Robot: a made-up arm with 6 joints.
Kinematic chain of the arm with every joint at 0, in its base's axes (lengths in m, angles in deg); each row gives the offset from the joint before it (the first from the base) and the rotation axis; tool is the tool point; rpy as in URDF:
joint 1: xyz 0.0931 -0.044 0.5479 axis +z
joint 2: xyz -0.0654 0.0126 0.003 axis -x
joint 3: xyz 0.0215 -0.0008 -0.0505 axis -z
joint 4: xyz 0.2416 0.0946 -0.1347 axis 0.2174 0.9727 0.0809
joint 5: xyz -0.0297 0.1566 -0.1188 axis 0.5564 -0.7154 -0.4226
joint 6: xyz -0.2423 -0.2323 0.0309 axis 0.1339 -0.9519 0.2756
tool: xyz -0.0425 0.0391 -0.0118 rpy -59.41 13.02 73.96
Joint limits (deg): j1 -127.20..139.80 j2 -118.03..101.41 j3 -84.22..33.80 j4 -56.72..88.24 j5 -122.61..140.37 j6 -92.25..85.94
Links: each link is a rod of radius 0.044 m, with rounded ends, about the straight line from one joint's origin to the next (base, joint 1, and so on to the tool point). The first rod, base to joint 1, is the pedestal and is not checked.
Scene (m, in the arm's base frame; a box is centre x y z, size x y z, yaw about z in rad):
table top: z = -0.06
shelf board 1: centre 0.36 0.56 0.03 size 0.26 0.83 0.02 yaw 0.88
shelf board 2: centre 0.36 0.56 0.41 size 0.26 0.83 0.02 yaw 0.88
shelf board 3: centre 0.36 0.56 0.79 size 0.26 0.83 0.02 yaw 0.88
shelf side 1: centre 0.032 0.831 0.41 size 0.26 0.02 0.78 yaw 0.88
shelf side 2: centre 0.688 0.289 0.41 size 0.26 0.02 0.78 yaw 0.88
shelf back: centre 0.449 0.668 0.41 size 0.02 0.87 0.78 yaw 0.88
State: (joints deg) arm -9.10 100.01 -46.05 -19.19 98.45 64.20
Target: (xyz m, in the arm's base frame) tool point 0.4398 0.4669 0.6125
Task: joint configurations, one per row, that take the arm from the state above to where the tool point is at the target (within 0.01 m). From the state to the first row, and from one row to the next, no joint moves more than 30 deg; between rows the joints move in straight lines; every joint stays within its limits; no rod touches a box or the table.
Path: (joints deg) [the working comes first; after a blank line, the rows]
Joints at the target: -45.57 -42.44 -1.72 52.40 110.87 60.42
Straight joint move there: touches shelf board 2, the table top.

1: -8.90 78.82 -48.29 -1.29 72.14 60.90
2: -8.69 57.62 -50.53 16.62 45.84 57.60
3: -8.49 36.43 -52.77 34.52 19.53 54.29
4: -8.28 15.23 -55.01 52.43 -6.78 50.99
5: -8.08 -5.96 -57.24 70.34 -33.08 47.69
6: -7.88 -27.16 -59.48 88.24 -59.39 44.39
7: -14.16 -29.71 -49.86 82.27 -31.01 47.06
8: -20.44 -32.25 -40.23 76.29 -2.64 49.73
9: -26.72 -34.80 -30.60 70.32 25.74 52.41
10: -33.00 -37.35 -20.97 64.35 54.11 55.08
11: -39.28 -39.90 -11.34 58.38 82.49 57.75
12: -45.57 -42.44 -1.72 52.40 110.87 60.42

